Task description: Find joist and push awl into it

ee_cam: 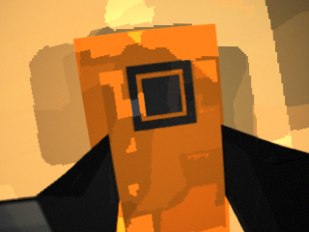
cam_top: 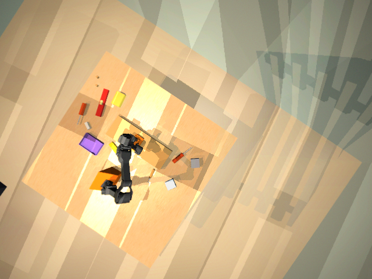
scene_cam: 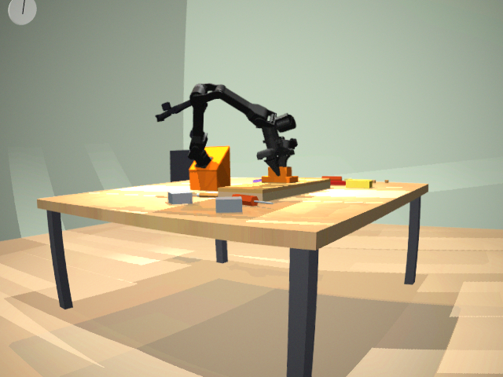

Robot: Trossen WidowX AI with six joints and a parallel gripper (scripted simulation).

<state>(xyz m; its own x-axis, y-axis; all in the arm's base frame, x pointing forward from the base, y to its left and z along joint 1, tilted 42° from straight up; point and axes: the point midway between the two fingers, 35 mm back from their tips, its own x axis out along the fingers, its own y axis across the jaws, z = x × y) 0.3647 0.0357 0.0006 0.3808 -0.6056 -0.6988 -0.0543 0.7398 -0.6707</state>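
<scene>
Right now the purple tray is 300 mm to the left of my gripper tip, 250 mm behind it and 50 mm below it. Also, from my gripper tip: orange stud finder (20 mm above, 10 mm ahead); then yellow bar (170 mm behind, 100 mm to the left, 60 mm below); then wooden-handled awl (250 mm to the right, 180 mm behind, 60 mm below).
</scene>
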